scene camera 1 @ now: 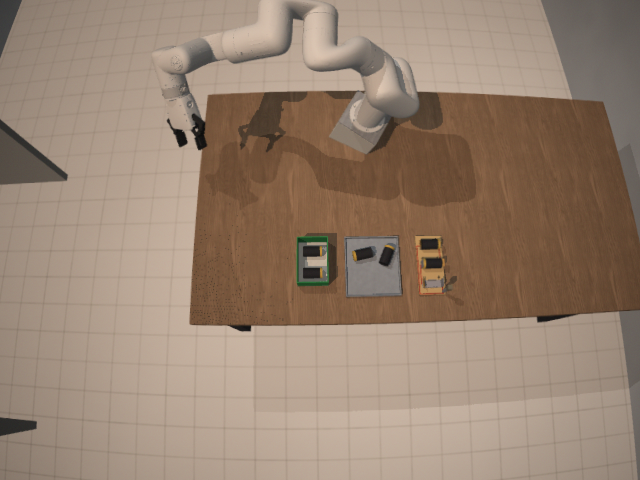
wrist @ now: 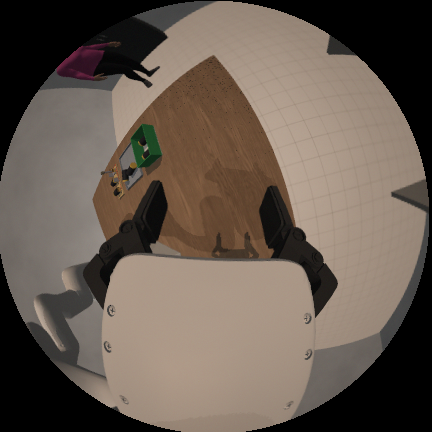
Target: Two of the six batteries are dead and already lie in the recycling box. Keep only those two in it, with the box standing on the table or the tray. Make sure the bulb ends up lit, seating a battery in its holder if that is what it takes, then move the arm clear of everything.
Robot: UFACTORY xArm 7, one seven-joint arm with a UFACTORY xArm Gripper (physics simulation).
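Frame: origin at the arm's base, x left, y ahead, z down, level; centimetres.
Seen in the pictures: gripper, fingertip midpoint: (scene camera 1: 192, 146) (wrist: 213, 194); arm's base, link origin: (scene camera 1: 366, 116).
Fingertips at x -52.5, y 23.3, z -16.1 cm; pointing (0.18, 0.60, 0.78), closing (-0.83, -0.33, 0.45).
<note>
Pixels of each thing's top centre, then the offset from my fingertips to it. "*": a spot on its surface instead. Level surfaces: height alone.
- green recycling box, top centre: (scene camera 1: 312, 259) (wrist: 138, 145) dx +36.9, dy +26.7, dz +21.5 cm
- grey tray, top centre: (scene camera 1: 372, 265) (wrist: 127, 165) dx +56.5, dy +26.5, dz +26.3 cm
- yellow-orange holder board, surface spot: (scene camera 1: 430, 253) * dx +76.0, dy +21.3, dz +26.5 cm
- grey part, surface spot: (scene camera 1: 433, 283) * dx +76.9, dy +31.5, dz +26.3 cm
- wooden table, surface height: dz +27.5 cm
The green recycling box (scene camera 1: 313, 239) (wrist: 154, 145) stands on the table with two black batteries, an upper one (scene camera 1: 311, 251) and a lower one (scene camera 1: 311, 272), lying in it. Two black batteries with yellow ends, a left one (scene camera 1: 363, 253) and a right one (scene camera 1: 386, 255), lie on the grey tray (scene camera 1: 372, 281). The yellow-orange holder board (scene camera 1: 430, 253) bears two more batteries, an upper one (scene camera 1: 429, 243) and a middle one (scene camera 1: 433, 263), above a grey part (scene camera 1: 433, 283). A small bulb-like piece is at its lower right; whether lit, I cannot tell. My gripper (scene camera 1: 190, 142) (wrist: 213, 194) is open and empty, high near the table's left edge, away from these.
The wooden table (scene camera 1: 516, 206) (wrist: 200, 125) bears the robot's base (scene camera 1: 356, 135) near its back edge. The box, tray and holder board stand in a row near the front edge. A person in a pink top (wrist: 87, 62) shows beyond the table in the wrist view.
</note>
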